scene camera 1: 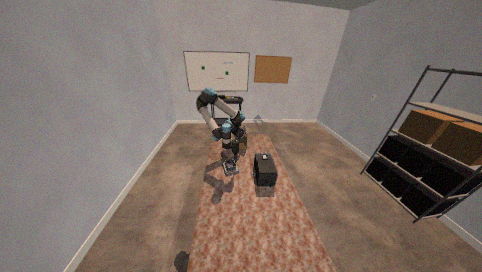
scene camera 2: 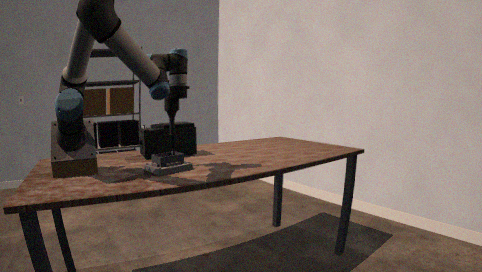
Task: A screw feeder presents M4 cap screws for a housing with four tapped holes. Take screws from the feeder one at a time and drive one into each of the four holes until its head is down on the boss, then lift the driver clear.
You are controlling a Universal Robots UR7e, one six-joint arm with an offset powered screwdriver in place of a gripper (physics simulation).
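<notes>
The housing [scene camera 1: 230, 166] [scene camera 2: 162, 160] is a small dark open-topped box on a light grey base [scene camera 2: 156, 171] on the table. The screw feeder [scene camera 1: 265, 171] [scene camera 2: 185, 141] is a black box with a small pale piece on top. It stands beside the housing in scene camera 1 and behind it in scene camera 2. My screwdriver [scene camera 1: 236, 158] [scene camera 2: 172, 150] points straight down, its thin tip at or just above the housing's feeder-side part. Whether it touches the housing or carries a screw is too small to tell. The four holes and any screws in them cannot be made out.
The arm's base stands on a block [scene camera 2: 75, 167] at one end of the long table [scene camera 1: 250, 220] [scene camera 2: 300, 150]. A shelf rack [scene camera 1: 393, 127] with brown and black boxes stands off to the side. A whiteboard [scene camera 1: 217, 82] and a cork board [scene camera 1: 272, 69] hang on the far wall.
</notes>
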